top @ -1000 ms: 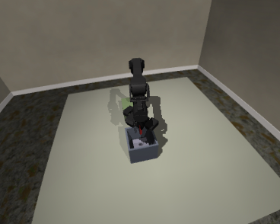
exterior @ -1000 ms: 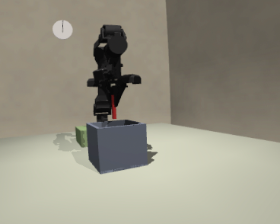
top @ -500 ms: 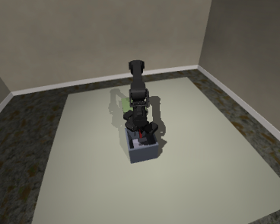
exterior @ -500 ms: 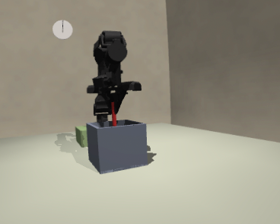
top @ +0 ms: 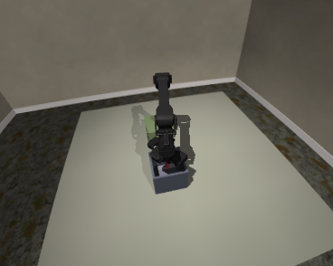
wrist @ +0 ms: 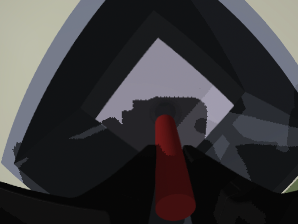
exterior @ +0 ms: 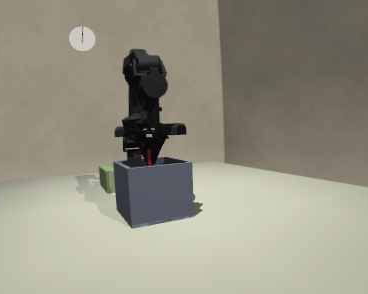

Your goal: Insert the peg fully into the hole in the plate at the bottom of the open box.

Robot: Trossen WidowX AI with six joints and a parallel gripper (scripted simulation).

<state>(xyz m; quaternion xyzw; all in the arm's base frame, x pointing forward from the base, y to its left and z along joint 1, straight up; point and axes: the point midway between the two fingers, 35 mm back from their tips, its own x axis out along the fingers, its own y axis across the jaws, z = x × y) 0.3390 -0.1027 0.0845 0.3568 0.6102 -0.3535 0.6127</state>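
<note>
Right now the pale plate is 12 cm below my hand. Also, from my hand: red peg (4 cm below).
</note>
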